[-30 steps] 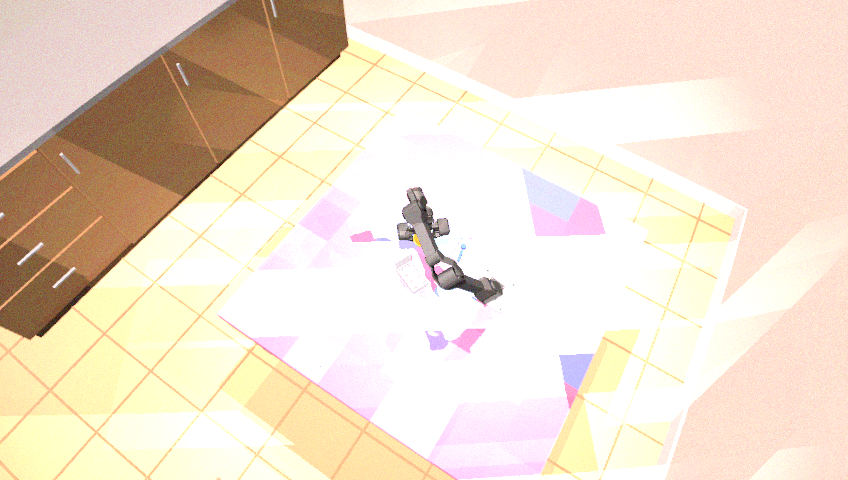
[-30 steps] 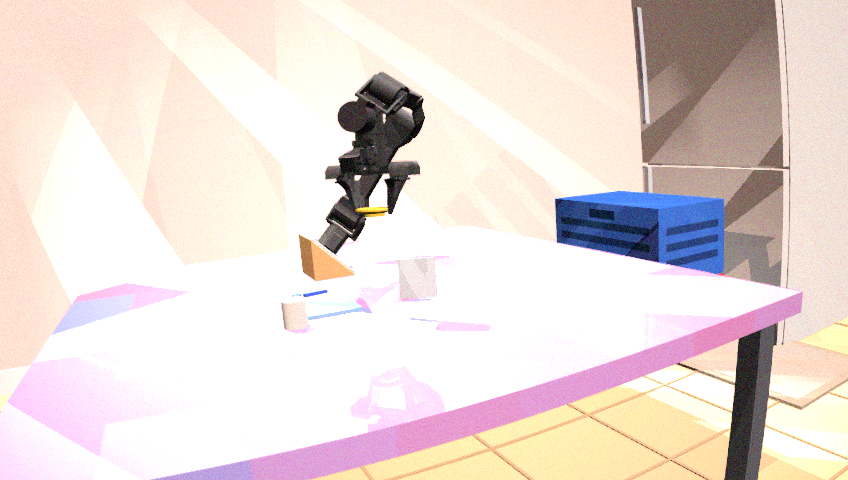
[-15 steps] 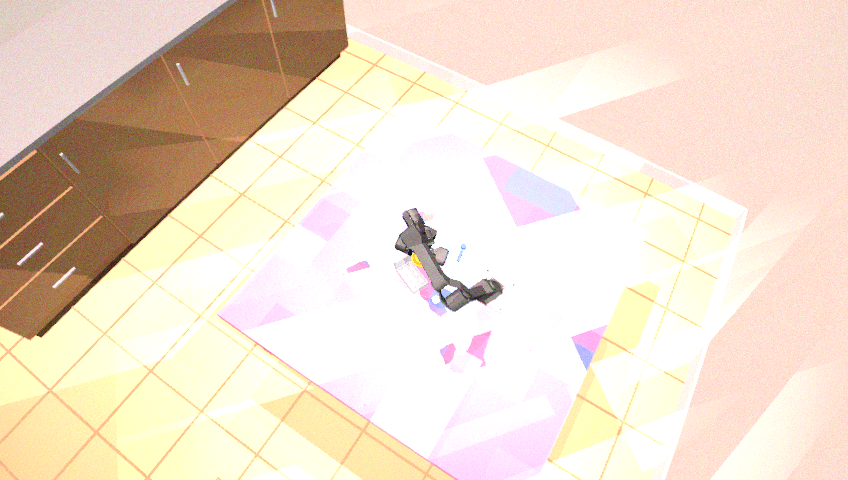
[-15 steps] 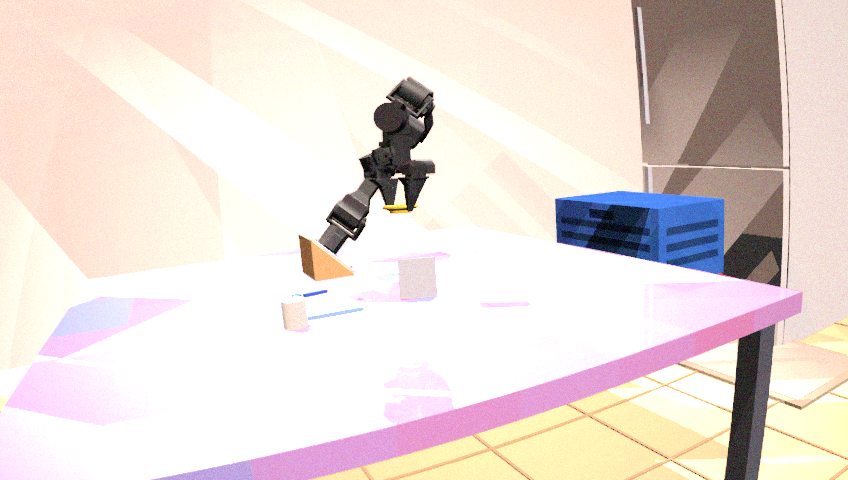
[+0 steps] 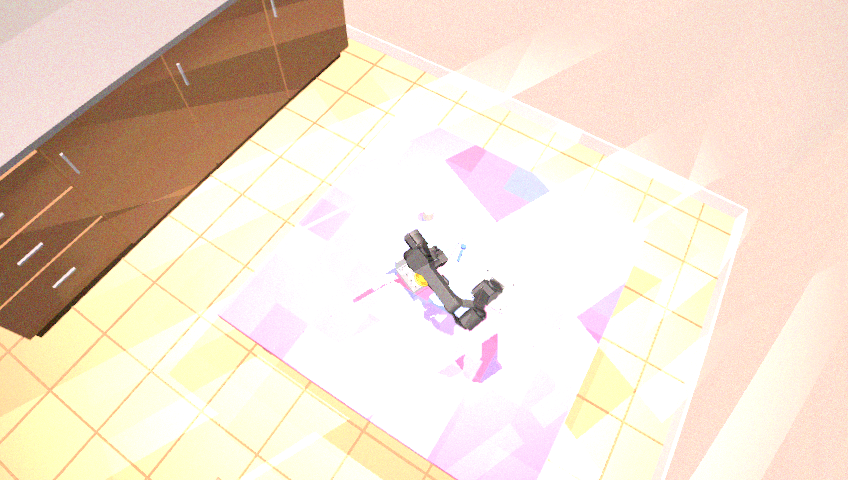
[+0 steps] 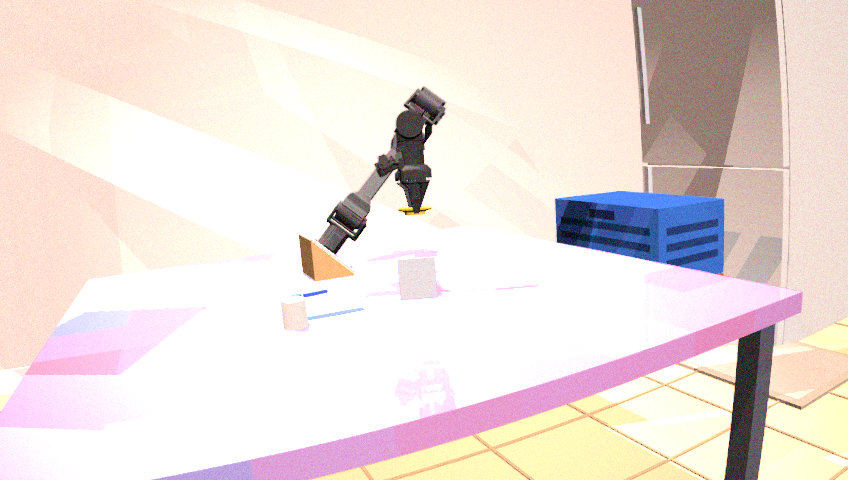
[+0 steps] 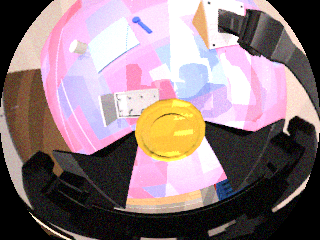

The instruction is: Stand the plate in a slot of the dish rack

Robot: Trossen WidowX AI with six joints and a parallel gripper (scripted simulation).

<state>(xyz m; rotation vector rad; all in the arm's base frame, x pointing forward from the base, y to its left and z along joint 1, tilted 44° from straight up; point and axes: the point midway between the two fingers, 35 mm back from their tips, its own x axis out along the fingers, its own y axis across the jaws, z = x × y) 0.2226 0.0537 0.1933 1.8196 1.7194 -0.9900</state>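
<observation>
The dish rack is 8 cm ahead of my gripper tip, 3 cm to the right of it and 13 cm below it. From my gripper tip the other things lie so: plate: 1 cm above; then white cylinder: 21 cm ahead, 30 cm to the right, 13 cm below.
</observation>
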